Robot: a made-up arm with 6 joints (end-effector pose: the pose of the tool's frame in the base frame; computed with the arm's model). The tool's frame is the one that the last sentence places. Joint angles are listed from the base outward.
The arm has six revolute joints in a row. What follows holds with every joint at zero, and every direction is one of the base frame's.
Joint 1 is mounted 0.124 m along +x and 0.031 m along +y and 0.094 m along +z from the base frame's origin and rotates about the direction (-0.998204, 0.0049, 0.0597), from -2.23 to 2.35 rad.
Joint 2 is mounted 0.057 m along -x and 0.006 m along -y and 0.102 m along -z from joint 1 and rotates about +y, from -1.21 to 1.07 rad.
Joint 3 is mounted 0.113 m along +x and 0.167 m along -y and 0.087 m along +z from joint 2 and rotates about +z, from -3.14 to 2.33 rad.
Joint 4 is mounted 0.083 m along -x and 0.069 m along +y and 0.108 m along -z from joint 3 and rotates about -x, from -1.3 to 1.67 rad.
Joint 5 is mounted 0.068 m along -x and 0.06 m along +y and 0.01 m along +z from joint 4 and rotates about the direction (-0.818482, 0.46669, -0.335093), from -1.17 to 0.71 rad.
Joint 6 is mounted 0.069 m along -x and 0.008 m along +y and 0.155 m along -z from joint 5 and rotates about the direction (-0.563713, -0.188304, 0.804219), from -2.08 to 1.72 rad.
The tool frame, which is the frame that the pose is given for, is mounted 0.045 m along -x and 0.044 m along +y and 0.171 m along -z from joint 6; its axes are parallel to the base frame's.
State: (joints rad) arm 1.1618 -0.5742 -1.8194 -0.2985 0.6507 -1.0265
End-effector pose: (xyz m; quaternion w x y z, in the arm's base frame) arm 0.5458 -0.0236 0.0053 0.3716 0.3287 -0.4811 -0.7228
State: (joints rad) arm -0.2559 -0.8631 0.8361 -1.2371 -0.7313 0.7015
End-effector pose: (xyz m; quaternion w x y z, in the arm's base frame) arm -0.1842 0.1089 -0.1682 0.4110 0.5374 -0.4941 0.5459
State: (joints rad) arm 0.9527 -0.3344 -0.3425 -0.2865 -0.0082 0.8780
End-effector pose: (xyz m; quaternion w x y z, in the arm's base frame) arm 0.1367 -0.2793 -0.1960 0.7626 -0.5573 -0.1791 0.2751
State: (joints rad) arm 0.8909 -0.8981 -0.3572 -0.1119 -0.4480 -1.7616
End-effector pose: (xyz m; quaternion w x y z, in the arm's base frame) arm 0.2208 0.1136 -0.1157 0.8059 0.5511 -0.1522 -0.1536
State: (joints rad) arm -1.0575 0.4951 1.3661 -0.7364 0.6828 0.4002
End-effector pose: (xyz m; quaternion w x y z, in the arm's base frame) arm -0.1773 0.0195 -0.4555 0.5244 0.4054 -0.1317 0.7371
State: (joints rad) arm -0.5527 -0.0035 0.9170 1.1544 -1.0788 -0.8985
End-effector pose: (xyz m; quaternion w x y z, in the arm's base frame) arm -0.0607 0.0756 -0.4488 0.8530 0.3688 -0.0399 0.3670
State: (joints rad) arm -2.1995 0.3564 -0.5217 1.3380 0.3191 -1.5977
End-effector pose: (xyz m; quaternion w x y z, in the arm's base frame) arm -0.0823 0.3941 0.1202 0.6081 0.3229 0.5396 -0.4846
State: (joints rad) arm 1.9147 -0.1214 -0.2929 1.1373 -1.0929 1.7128
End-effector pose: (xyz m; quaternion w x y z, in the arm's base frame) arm 0.2378 -0.2746 0.3874 0.2172 0.7101 -0.3603 -0.5647
